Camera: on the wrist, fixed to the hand. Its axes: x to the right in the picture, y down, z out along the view.
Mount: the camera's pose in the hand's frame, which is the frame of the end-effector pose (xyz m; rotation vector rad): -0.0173 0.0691 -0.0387 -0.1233 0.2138 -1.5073
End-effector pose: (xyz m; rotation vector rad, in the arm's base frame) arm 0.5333 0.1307 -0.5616 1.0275 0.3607 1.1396
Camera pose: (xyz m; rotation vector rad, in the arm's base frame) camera 0.4592 0.1376 -0.5294 0.2805 0.9880 -0.1197
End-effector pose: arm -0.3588 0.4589 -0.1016 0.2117 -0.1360 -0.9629
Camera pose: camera -0.3053 0.5159 -0.1230 0.2967 0.3477 -2.4231
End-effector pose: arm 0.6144 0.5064 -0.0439 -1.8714 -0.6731 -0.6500
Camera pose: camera 0.6454 0.4441 -0.0855 -1.0589 -1.9005 -1.7881
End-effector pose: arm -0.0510 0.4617 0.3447 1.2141 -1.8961 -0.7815
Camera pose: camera -0.0466 0.4992 0.4165 2.4464 -0.4521 -1.3393
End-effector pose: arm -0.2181 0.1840 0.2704 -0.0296 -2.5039 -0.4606
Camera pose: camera -0.1741 0.2375 0.3125 1.7874 -1.8285 -1.0677
